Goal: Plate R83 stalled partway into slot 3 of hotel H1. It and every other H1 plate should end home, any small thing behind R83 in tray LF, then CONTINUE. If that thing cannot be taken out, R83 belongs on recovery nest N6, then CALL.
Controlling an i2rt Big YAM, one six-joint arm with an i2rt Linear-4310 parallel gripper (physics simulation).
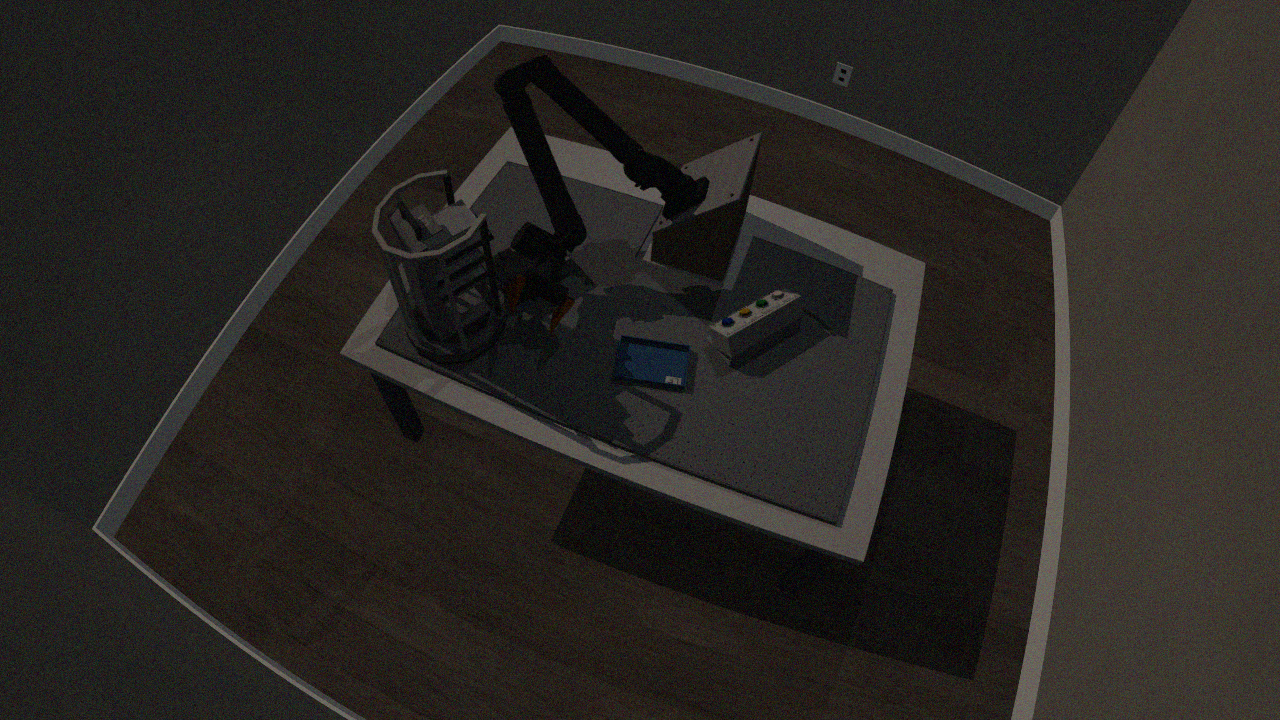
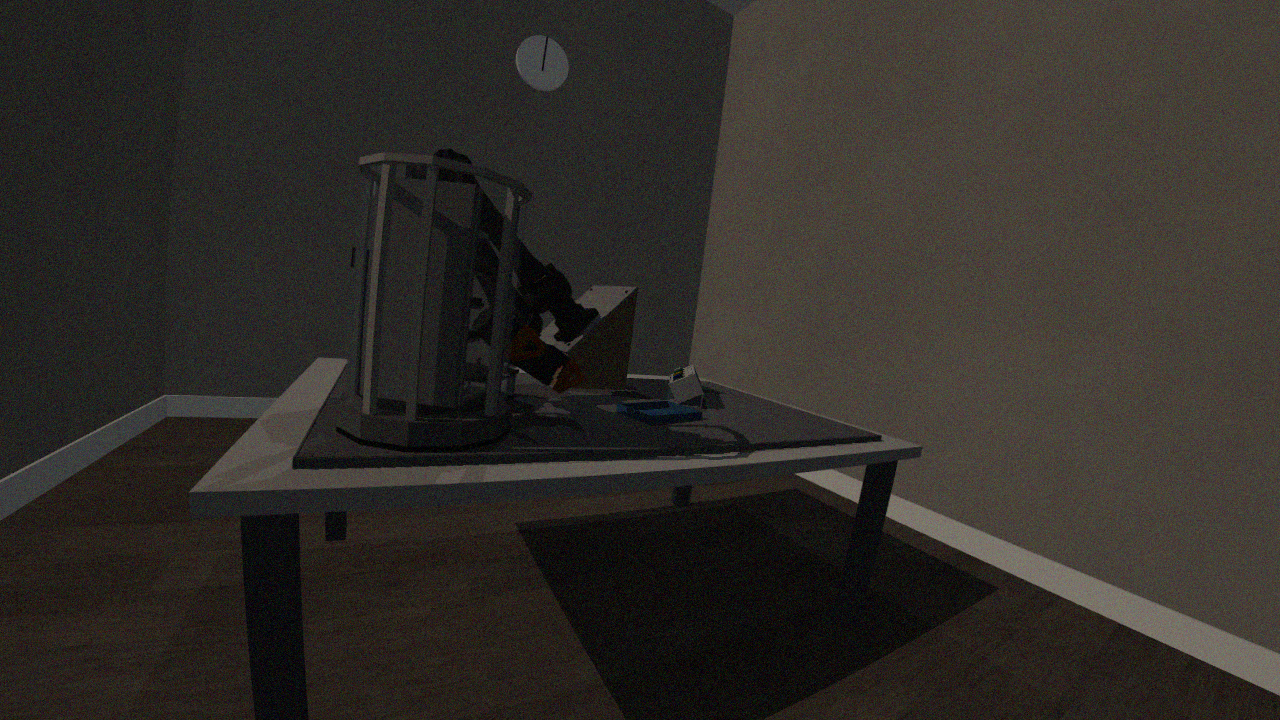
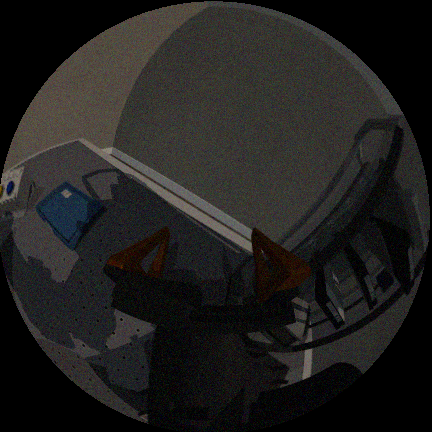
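Where they show: gripper, fingertip midpoint: (image 1: 531, 322) (image 2: 563, 366) (image 3: 209, 231); arm's base, origin of the base link: (image 1: 687, 199) (image 2: 577, 326).
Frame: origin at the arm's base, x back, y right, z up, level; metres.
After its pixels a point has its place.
The tall round cage-like rack (image 1: 417, 254) {z 0.219, x -0.477, y 0.440 m} (image 2: 379, 286) {z 0.053, x -0.443, y 0.556 m} stands at the table's left end, with several shelf levels. Its labels, slot 3 and plate R83 cannot be told apart in the dark. My gripper (image 1: 534, 315) {z -0.048, x -0.400, y 0.255 m} (image 2: 545, 362) {z -0.048, x -0.400, y 0.255 m} (image 3: 209, 231) {z -0.048, x -0.400, y 0.255 m} is open, with nothing between its orange fingers. It is beside the rack, low and on the side toward the table's middle, apart from it. A shallow blue tray (image 1: 653, 362) {z -0.149, x -0.369, y -0.007 m} (image 2: 659, 411) {z -0.149, x -0.349, y -0.024 m} (image 3: 70, 215) {z -0.149, x -0.372, y 0.017 m} lies near the table's middle; its white label is unreadable. Nest N6 and the small thing behind R83 cannot be made out.
A white-topped button box (image 1: 760, 335) {z -0.103, x -0.268, y -0.226 m} (image 2: 686, 386) {z -0.102, x -0.306, y -0.140 m} (image 3: 11, 186) with blue, yellow, green and white buttons stands right of the tray. A tall slanted panel (image 1: 707, 234) {z -0.013, x -0.087, y -0.063 m} (image 2: 614, 344) {z -0.033, x -0.088, y -0.068 m} stands behind, close under the arm's elbow side. The rack's posts and rim are close to the right finger.
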